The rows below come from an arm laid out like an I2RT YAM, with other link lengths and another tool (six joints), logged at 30 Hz.
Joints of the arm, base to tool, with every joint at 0 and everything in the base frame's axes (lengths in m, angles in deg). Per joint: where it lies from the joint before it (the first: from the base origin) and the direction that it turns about. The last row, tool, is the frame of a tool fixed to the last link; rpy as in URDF.
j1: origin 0 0 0.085 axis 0 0 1
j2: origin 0.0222 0.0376 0.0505 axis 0 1 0
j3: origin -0.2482 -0.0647 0 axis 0 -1 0
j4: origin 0.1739 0.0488 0.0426 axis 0 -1 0
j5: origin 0.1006 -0.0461 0.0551 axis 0 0 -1
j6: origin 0.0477 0 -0.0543 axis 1 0 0
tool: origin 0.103 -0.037 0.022 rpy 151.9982 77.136 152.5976
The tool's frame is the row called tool.
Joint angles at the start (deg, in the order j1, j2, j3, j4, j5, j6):
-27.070 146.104 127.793 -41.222 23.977 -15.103
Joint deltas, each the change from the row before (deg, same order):
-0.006 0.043 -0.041 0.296 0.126 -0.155
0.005 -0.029 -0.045 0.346 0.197 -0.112
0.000 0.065 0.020 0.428 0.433 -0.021
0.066 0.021 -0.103 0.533 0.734 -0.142
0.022 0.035 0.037 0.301 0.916 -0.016
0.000 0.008 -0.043 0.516 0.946 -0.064
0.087 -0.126 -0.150 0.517 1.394 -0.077
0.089 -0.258 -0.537 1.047 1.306 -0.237
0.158 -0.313 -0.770 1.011 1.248 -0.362
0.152 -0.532 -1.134 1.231 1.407 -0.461
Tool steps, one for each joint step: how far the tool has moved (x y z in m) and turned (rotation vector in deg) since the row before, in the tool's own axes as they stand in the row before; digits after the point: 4 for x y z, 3 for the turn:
-0.0008 -0.0003 0.0001 0.167 -0.168 -0.031
-0.0011 -0.0007 -0.0006 0.232 -0.267 0.067
-0.0012 -0.0013 -0.0003 0.447 -0.273 0.231
-0.0012 -0.0014 -0.0007 0.744 -0.274 0.130
-0.0007 -0.0024 -0.0007 0.900 -0.127 0.283
-0.0011 -0.0027 -0.0008 0.953 -0.252 0.341
-0.0011 -0.0035 -0.0020 1.361 -0.237 0.366
-0.0017 -0.0033 -0.0022 1.317 -0.481 0.342
-0.0009 -0.0022 -0.0020 1.250 -0.331 0.056
-0.0006 -0.0030 -0.0026 1.426 -0.349 0.049

